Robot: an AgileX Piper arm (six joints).
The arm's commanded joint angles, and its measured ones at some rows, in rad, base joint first. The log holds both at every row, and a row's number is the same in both.
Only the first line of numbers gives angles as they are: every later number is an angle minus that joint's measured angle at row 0.
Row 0, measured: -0.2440 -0.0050 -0.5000 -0.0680 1.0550 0.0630
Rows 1 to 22, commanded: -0.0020 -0.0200 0.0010 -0.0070 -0.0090 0.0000; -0.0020 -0.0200 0.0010 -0.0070 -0.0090 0.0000; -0.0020 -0.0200 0.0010 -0.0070 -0.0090 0.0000; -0.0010 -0.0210 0.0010 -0.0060 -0.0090 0.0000; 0.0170 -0.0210 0.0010 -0.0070 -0.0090 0.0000; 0.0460 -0.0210 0.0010 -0.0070 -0.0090 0.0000; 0.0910 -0.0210 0.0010 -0.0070 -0.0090 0.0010; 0.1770 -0.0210 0.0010 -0.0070 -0.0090 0.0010; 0.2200 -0.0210 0.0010 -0.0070 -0.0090 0.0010; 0.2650 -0.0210 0.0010 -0.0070 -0.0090 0.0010; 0.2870 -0.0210 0.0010 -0.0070 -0.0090 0.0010; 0.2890 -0.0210 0.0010 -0.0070 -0.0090 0.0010; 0.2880 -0.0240 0.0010 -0.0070 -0.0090 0.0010; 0.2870 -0.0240 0.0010 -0.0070 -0.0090 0.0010; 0.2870 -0.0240 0.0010 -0.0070 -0.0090 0.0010; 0.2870 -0.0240 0.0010 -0.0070 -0.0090 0.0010; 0.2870 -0.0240 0.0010 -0.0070 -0.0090 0.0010; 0.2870 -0.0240 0.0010 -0.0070 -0.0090 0.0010; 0.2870 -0.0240 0.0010 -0.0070 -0.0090 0.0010; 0.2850 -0.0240 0.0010 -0.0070 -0.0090 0.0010; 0.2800 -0.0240 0.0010 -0.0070 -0.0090 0.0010; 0.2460 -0.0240 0.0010 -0.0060 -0.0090 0.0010
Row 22, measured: 0.2670 0.0000 0.0000 0.0000 0.0000 0.0000
